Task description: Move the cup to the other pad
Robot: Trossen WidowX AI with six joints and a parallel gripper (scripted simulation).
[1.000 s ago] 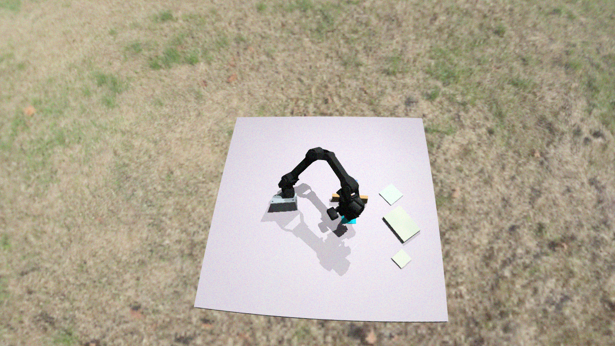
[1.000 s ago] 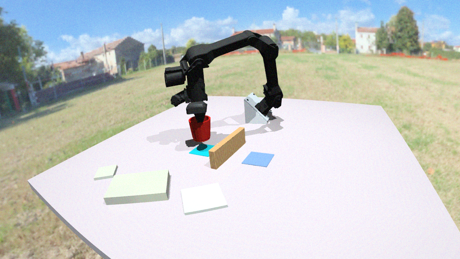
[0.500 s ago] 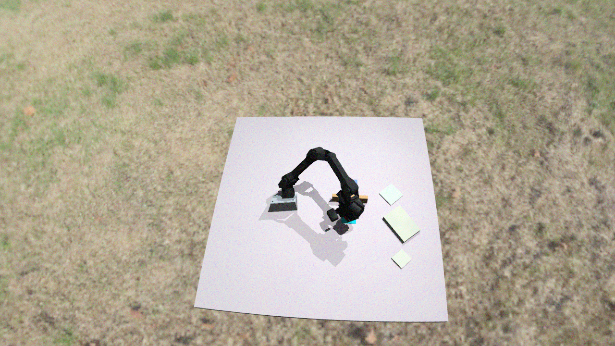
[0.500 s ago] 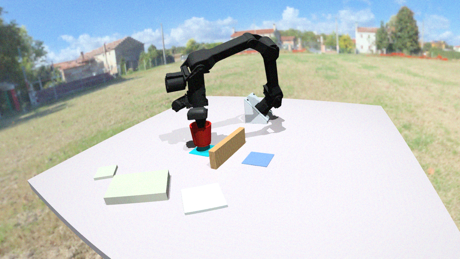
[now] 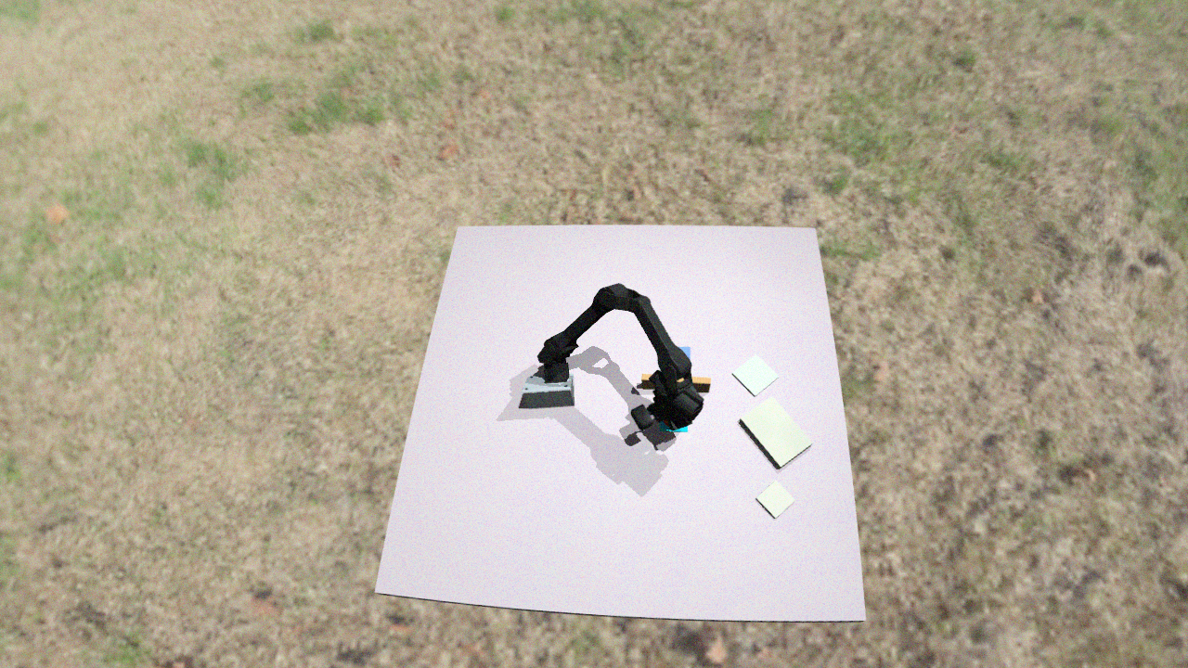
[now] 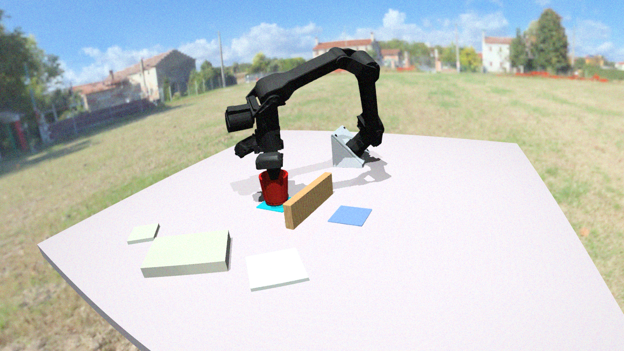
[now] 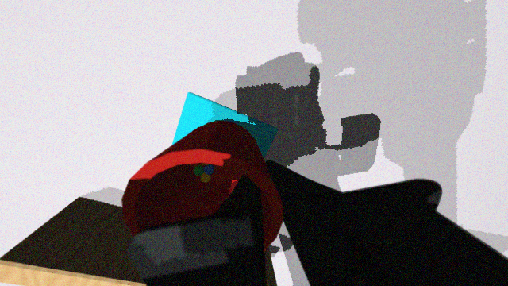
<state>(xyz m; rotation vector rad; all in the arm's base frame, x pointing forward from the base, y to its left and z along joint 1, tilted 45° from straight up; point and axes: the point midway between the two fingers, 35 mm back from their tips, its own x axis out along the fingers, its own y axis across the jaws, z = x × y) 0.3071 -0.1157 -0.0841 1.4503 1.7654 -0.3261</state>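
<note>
Right now the cyan pad is 50 mm below my gripper tip, 30 mm ahead of it and 20 mm to the left of it. From my gripper tip the other things lie so: wooden wall: 120 mm to the left, 40 mm ahead, 20 mm below; then red cup: 30 mm ahead, 10 mm to the left; then light blue pad: 220 mm to the left, 60 mm ahead, 50 mm below.
</note>
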